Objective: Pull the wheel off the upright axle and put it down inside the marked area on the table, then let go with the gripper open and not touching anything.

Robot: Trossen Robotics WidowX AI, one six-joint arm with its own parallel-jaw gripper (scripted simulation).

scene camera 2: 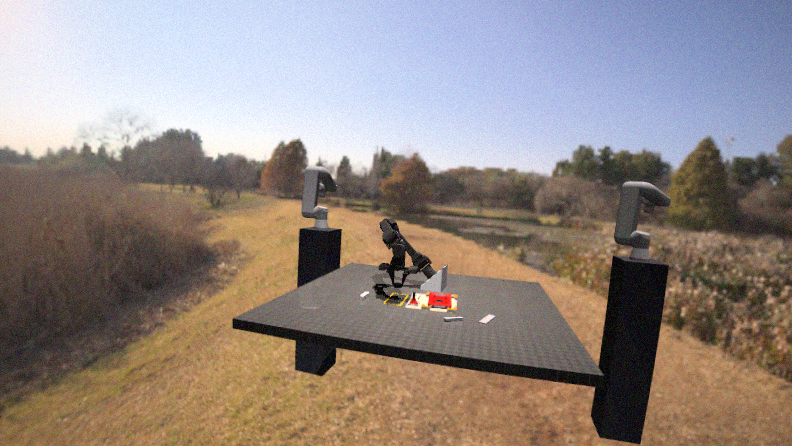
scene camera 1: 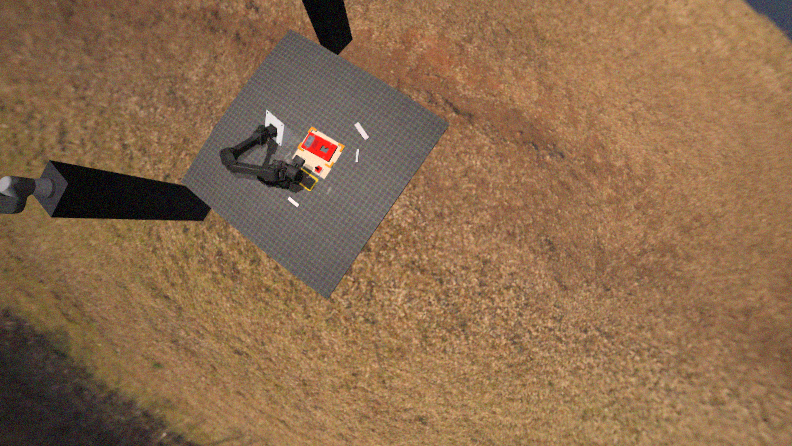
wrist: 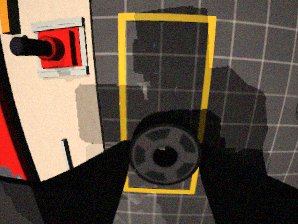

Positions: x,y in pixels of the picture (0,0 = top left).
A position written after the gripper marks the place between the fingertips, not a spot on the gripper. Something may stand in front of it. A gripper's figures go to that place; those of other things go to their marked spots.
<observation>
The gripper [wrist: 164,148] is 10 cm from the lens. A dark grey wheel [wrist: 161,129]: 9 cm from the lens.
</observation>
